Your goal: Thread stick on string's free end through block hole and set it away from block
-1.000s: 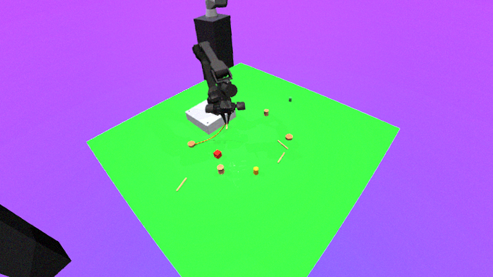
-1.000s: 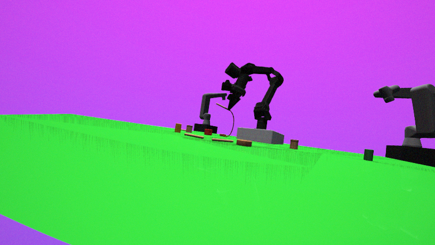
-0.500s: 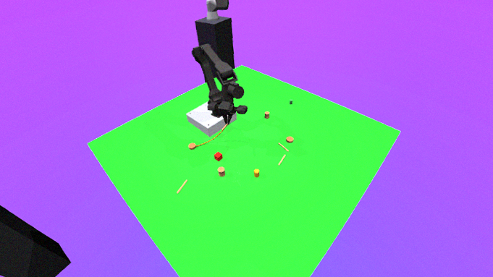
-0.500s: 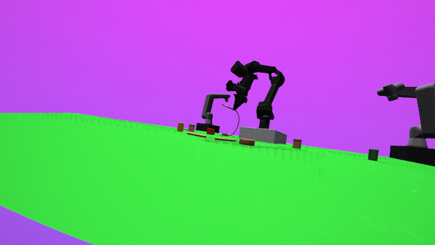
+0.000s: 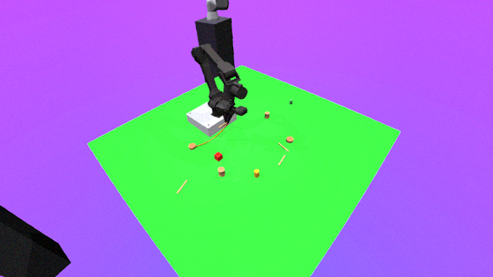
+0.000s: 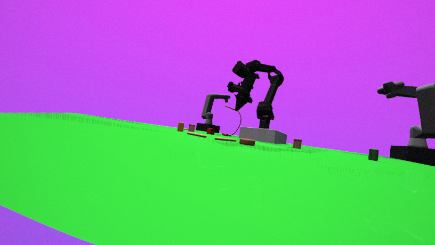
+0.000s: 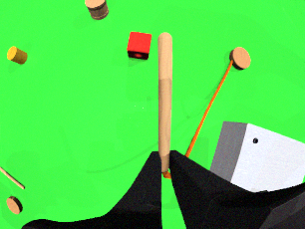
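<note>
Now: gripper tip 3 cm short of the red block, 12 cm to the left of it and 12 cm above it. From my gripper tip the other things lie so: round wooden button 14 cm behind, 14 cm to the right, 13 cm below; then thin wooden stick 1 cm to the right, 1 cm above; then tan cylinder 11 cm ahead, 19 cm to the right, 12 cm below.
</note>
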